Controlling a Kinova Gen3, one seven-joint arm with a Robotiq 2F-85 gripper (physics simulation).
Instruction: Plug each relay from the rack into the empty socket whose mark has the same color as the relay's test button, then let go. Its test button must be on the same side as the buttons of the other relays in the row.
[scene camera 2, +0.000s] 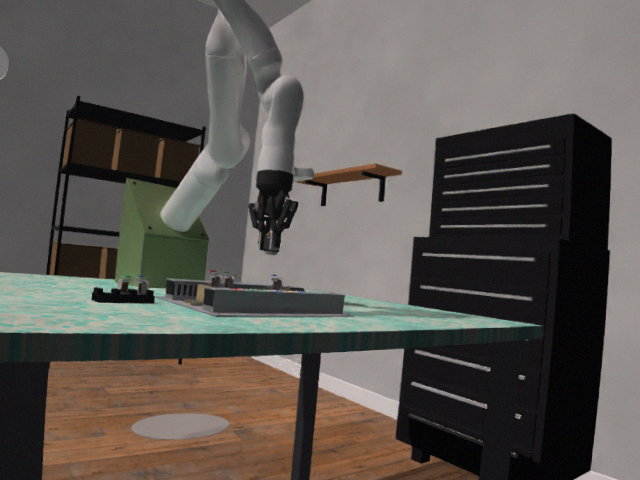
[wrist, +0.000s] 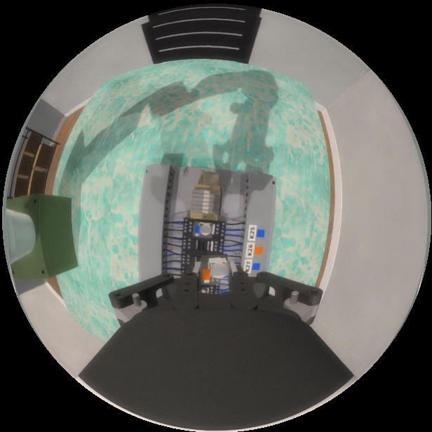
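Observation:
The gripper appears at (scene camera 2: 268, 250), and the wrist view has the gripper as well (wrist: 214, 269). An orange-button relay (wrist: 214, 269) is visible too.

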